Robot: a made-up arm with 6 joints. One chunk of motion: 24 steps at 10 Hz.
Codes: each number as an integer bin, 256 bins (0 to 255) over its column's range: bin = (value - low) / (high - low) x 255, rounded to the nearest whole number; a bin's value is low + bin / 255 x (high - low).
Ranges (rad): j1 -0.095..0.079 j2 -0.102..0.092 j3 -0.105..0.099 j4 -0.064..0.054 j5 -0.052..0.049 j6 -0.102..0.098
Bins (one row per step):
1: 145 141 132 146 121 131
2: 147 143 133 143 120 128
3: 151 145 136 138 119 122
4: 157 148 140 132 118 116
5: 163 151 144 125 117 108
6: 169 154 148 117 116 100
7: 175 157 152 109 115 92
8: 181 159 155 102 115 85
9: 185 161 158 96 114 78
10: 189 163 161 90 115 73
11: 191 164 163 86 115 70
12: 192 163 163 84 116 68
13: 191 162 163 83 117 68
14: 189 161 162 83 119 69
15: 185 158 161 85 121 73
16: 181 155 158 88 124 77
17: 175 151 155 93 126 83
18: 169 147 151 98 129 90
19: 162 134 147 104 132 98
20: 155 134 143 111 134 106
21: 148 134 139 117 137 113
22: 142 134 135 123 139 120
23: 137 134 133 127 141 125
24: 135 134 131 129 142 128
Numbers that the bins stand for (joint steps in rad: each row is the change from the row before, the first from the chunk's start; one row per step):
1: 0.00394 0.00527 0.00060 0.00356 -0.00407 0.00075
2: 0.00531 0.00679 0.00140 0.00217 -0.00447 -0.00161
3: 0.00804 0.00831 0.00380 -0.00014 -0.00487 -0.00631
4: 0.01213 0.01060 0.00700 -0.00292 -0.00526 -0.01102
5: 0.01622 0.01288 0.01020 -0.00616 -0.00566 -0.01729
6: 0.02032 0.01516 0.01340 -0.00986 -0.00605 -0.02357
7: 0.02441 0.01744 0.01660 -0.01356 -0.00645 -0.02984
8: 0.02851 0.01896 0.01900 -0.01680 -0.00645 -0.03533
9: 0.03124 0.02049 0.02140 -0.01958 -0.00685 -0.04082
10: 0.03396 0.02201 0.02380 -0.02235 -0.00645 -0.04475
11: 0.03533 0.02277 0.02540 -0.02420 -0.00645 -0.04710
12: 0.03601 0.02201 0.02540 -0.02513 -0.00605 -0.04867
13: 0.03533 0.02125 0.02540 -0.02559 -0.00566 -0.04867
14: 0.03396 0.02049 0.02460 -0.02559 -0.00487 -0.04788
15: 0.03124 0.01820 0.02380 -0.02467 -0.00407 -0.04475
16: 0.02851 0.01592 0.02140 -0.02328 -0.00289 -0.04161
17: 0.02441 0.01288 0.01900 -0.02096 -0.00209 -0.03690
18: 0.02032 0.00984 0.01580 -0.01865 -0.00091 -0.03141
19: 0.01554 -0.00005 0.01260 -0.01587 0.00028 -0.02514
20: 0.01076 -0.00005 0.00940 -0.01264 0.00107 -0.01886
21: 0.00599 -0.00005 0.00620 -0.00986 0.00226 -0.01337
22: 0.00189 -0.00005 0.00300 -0.00708 0.00305 -0.00788
23: -0.00152 -0.00005 0.00140 -0.00523 0.00385 -0.00396
24: -0.00288 -0.00005 -0.00020 -0.00431 0.00424 -0.00161

